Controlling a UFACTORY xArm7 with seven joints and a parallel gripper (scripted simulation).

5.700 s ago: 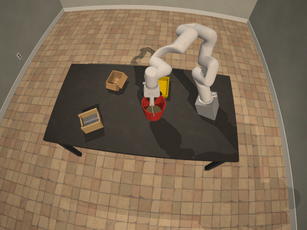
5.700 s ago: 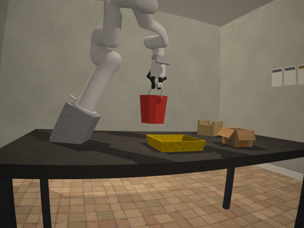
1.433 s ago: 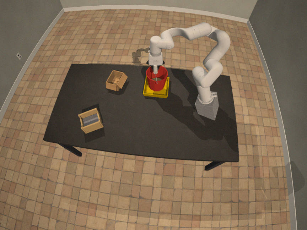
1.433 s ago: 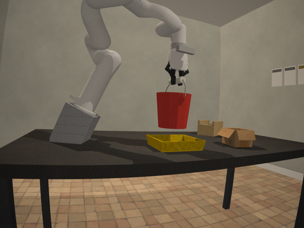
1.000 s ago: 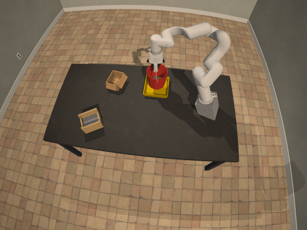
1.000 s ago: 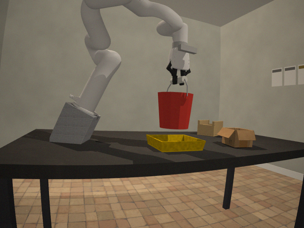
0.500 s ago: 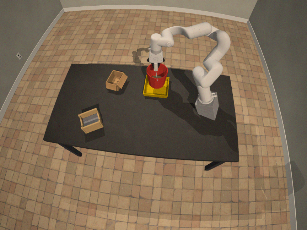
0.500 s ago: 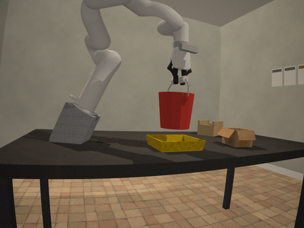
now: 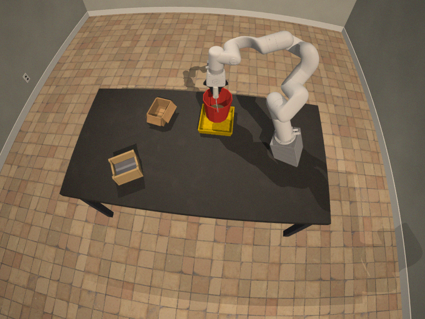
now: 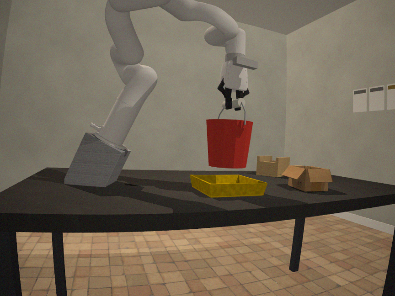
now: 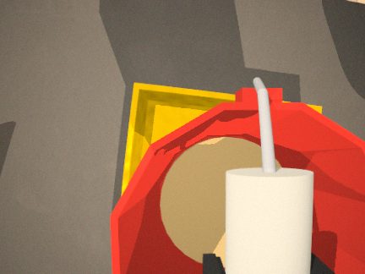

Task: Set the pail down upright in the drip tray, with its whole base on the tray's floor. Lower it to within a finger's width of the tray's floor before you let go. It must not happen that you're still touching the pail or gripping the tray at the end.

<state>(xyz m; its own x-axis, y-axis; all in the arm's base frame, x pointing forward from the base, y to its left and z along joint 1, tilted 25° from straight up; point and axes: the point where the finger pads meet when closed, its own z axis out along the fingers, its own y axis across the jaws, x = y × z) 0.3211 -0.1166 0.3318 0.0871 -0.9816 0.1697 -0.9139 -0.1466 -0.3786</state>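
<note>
Right now my hand is 3 cm above the pail handle. Also, from my hand: yellow drip tray 1 cm behind, 30 cm below; then red pail 1 cm behind, 9 cm below; then cardboard box 36 cm ahead, 2 cm to the right, 27 cm below.
</note>
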